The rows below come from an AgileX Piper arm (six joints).
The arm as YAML. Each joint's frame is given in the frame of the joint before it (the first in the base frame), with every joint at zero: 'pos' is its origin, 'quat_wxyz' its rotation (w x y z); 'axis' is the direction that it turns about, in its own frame. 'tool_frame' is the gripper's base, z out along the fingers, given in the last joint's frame.
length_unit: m
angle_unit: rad
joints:
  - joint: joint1
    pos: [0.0, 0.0, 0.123]
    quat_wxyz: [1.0, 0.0, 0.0, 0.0]
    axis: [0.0, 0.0, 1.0]
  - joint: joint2
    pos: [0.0, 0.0, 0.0]
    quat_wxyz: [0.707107, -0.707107, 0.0, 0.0]
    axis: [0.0, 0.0, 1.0]
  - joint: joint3
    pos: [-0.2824, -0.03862, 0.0]
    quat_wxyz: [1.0, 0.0, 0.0, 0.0]
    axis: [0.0, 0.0, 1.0]
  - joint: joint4
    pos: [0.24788, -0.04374, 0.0]
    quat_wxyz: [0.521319, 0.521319, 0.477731, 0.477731]
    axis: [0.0, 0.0, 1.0]
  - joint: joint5
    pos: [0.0, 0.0, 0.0]
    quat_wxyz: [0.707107, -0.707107, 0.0, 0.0]
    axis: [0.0, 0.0, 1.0]
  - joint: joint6
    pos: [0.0, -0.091, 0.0]
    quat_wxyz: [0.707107, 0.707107, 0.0, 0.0]
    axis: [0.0, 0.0, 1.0]
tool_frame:
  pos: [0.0, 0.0, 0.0]
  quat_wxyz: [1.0, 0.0, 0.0, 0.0]
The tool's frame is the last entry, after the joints.
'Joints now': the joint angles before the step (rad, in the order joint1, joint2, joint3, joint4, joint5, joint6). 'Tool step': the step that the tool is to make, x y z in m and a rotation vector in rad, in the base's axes. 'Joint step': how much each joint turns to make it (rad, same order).
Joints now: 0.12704, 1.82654, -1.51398, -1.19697, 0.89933, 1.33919
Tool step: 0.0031, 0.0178, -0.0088, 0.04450, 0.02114, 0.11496
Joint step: 0.02615, -0.00127, 0.02219, 0.05314, -0.09207, -0.04279
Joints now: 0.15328, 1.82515, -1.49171, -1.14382, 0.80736, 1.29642
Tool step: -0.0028, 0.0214, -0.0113, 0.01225, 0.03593, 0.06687
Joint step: 0.04812, 0.00002, 0.03393, 0.02171, -0.02106, -0.01263
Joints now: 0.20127, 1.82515, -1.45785, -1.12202, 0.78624, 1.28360
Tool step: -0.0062, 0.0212, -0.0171, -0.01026, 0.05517, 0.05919
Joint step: 0.05306, 0.00364, 0.05171, 0.00401, -0.00563, -0.00498
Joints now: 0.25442, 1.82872, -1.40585, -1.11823, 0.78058, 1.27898
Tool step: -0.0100, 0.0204, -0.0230, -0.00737, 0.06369, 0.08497
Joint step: 0.04990, 0.00011, 0.07928, -0.00164, -0.03986, -0.00203
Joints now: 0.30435, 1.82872, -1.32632, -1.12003, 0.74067, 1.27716
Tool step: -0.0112, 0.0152, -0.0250, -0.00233, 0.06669, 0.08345
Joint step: 0.03707, 0.00407, 0.08260, -0.00204, -0.05487, -0.00199
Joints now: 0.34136, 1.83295, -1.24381, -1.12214, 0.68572, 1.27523
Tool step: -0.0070, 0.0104, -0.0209, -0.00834, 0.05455, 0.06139
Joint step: 0.02514, 0.01756, 0.05171, -0.00628, -0.03978, -0.00348
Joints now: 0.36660, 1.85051, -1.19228, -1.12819, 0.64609, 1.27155
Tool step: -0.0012, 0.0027, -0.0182, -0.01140, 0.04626, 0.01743
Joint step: 0.00520, 0.03261, 0.02100, -0.00183, -0.01494, -0.00005
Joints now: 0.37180, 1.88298, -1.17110, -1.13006, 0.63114, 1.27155
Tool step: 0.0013, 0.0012, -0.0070, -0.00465, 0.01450, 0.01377
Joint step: -0.00014, 0.01725, 0.00176, -0.00536, -0.01226, -0.00263
